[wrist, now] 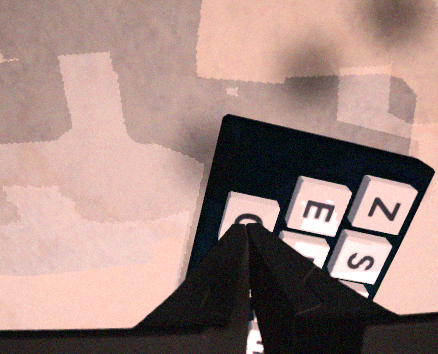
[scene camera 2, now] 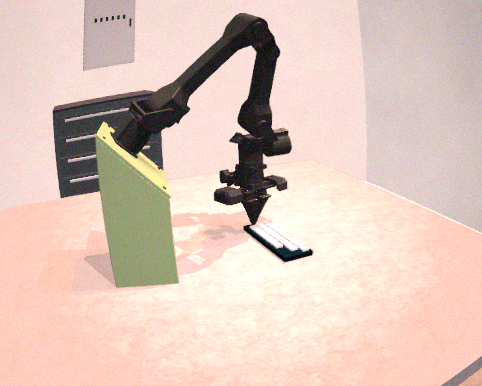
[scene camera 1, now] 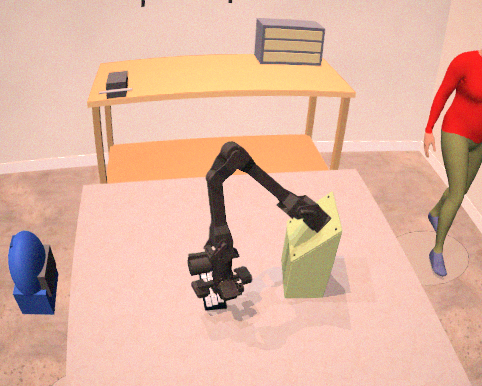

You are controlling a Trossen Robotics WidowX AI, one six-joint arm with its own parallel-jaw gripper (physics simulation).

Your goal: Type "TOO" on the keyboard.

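Pixels of known places: gripper, fingertip midpoint: (wrist: 245, 236) (scene camera 2: 253, 223) (scene camera 1: 221, 297); arm's base at its link origin: (scene camera 2: 122, 145) (scene camera 1: 320, 221).
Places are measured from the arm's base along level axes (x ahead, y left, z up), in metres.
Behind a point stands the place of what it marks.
Note:
A small black keyboard (scene camera 1: 214, 300) {x 0.339, y -0.048, z -0.252 m} (scene camera 2: 295, 258) {x 0.265, y -0.225, z -0.266 m} (wrist: 280, 147) {x 0.329, y -0.021, z -0.258 m} with white keys lies flat on the table. My gripper (scene camera 2: 254, 223) {x 0.316, y -0.044, z -0.245 m} (wrist: 245, 236) {x 0.316, y -0.044, z -0.245 m} is shut and empty, pointing down at one end of the keyboard. In the wrist view its tips overlap the lower part of a key with a rounded letter (wrist: 255, 204) {x 0.320, y -0.037, z -0.253 m}, which is partly hidden, so I cannot read it for certain. Whether the tips touch the key cannot be told. An E key (wrist: 319, 210) {x 0.340, y -0.042, z -0.253 m}, a Z key (wrist: 384, 206) {x 0.361, y -0.042, z -0.253 m} and an S key (wrist: 361, 260) {x 0.355, y -0.063, z -0.253 m} lie to the right. My fingers hide other keys; no T key can be made out.
The arm stands on a green pedestal (scene camera 1: 312, 265) {x 0.060, y 0.071, z -0.104 m} (scene camera 2: 137, 235) {x -0.036, y -0.095, z -0.158 m} on the table (scene camera 1: 150, 340) {x 0.599, y 0.010, z -0.270 m} (scene camera 2: 250, 340) {x -0.016, y -0.378, z -0.271 m}. A wooden table (scene camera 1: 210, 75) with a drawer box (scene camera 1: 292, 45) is behind. A blue object (scene camera 1: 27, 262) and a person in red (scene camera 1: 465, 100) stand beside. A dark cabinet (scene camera 2: 77, 150) is behind the pedestal.

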